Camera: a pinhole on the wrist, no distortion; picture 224 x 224 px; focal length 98.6 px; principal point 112.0 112.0 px. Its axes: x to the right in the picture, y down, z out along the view. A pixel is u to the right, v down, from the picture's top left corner.
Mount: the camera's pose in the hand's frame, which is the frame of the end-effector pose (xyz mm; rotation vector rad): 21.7 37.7 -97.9 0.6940 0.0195 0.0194
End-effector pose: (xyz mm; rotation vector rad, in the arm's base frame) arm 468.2 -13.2 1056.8 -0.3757 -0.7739 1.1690
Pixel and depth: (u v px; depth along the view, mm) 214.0 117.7 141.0
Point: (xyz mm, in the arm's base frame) 517.6 126.8 1152.6
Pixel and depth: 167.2 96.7 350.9
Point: 564.3 97.2 1370.5
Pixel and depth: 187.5 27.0 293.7
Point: 770.1 102.3 1335.6
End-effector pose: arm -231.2 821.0 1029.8 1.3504 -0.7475 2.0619
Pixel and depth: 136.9 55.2 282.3
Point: -67.9 1009.3 1168.3
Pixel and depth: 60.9 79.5 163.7
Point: -136.5 892.4 989.8
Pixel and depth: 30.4 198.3 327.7
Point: 32.1 514.0 911.2
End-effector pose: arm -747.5 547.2 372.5 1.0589 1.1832 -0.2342
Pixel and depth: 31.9 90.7 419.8
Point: -967.1 142.8 458.7
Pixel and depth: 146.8 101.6 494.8
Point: -707.3 265.5 22.4
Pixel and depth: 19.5 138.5 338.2
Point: -800.3 210.3 547.0
